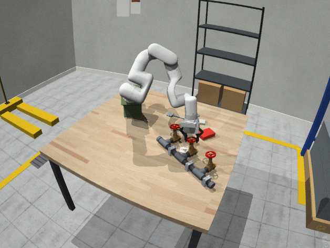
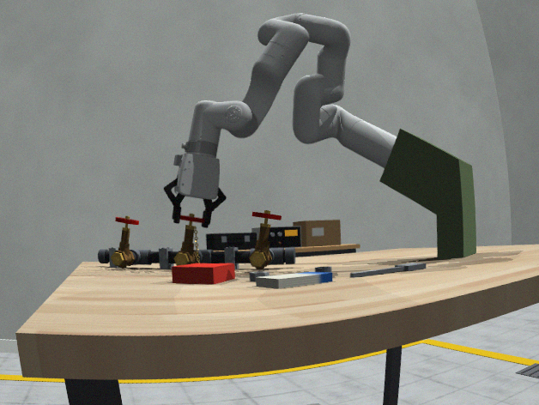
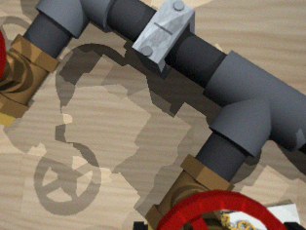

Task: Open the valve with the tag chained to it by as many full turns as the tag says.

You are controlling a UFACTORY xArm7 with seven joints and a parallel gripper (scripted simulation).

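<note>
The white tag is 12 cm below my hand, 5 cm behind it and 4 cm to the left of it. Round my hand: red block: 25 cm to the left, 11 cm below, 11 cm ahead; grey wrench: 47 cm to the left, 16 cm behind, 12 cm below; blue flat tool: 42 cm to the left, 12 cm below, 4 cm ahead.
</note>
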